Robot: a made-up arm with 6 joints.
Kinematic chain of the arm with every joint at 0, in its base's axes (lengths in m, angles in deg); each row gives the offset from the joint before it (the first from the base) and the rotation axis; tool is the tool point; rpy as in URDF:
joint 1: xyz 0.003 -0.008 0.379 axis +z
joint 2: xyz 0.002 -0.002 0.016 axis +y
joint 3: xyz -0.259 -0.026 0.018 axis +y
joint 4: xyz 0.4 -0.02 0.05 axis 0.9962 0 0.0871
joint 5: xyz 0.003 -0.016 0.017 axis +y
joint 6: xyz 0.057 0.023 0 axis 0.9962 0 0.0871
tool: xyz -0.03 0.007 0.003 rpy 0 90 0
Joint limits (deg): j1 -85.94..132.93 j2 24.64..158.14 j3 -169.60..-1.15 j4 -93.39..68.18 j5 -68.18..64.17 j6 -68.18..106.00
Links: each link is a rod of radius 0.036 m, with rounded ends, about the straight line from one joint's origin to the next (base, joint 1, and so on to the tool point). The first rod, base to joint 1, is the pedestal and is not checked.
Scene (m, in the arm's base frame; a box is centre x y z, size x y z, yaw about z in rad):
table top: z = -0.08
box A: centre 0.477 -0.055 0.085 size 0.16 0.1 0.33 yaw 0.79
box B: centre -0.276 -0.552 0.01 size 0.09 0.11 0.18 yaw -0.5
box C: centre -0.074 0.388 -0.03 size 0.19 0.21 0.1 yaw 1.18
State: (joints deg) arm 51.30 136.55 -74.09 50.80 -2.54 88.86
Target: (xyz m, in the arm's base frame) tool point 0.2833 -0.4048 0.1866
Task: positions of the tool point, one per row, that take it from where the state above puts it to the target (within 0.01 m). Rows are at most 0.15 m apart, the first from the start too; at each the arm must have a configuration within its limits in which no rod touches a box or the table.
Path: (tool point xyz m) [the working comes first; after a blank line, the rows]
Joints at the target: -47.09 143.44 -81.39 53.50 -7.08 88.69
Straight joint move there: touches box A.

1: 0.4078 0.2388 0.2549
2: 0.4559 0.1488 0.3006
3: 0.4796 0.0485 0.3459
4: 0.4770 -0.0550 0.3904
5: 0.4668 -0.1569 0.3426
6: 0.4294 -0.2545 0.2921
7: 0.3668 -0.3396 0.2400
8: 0.2833 -0.4048 0.1866

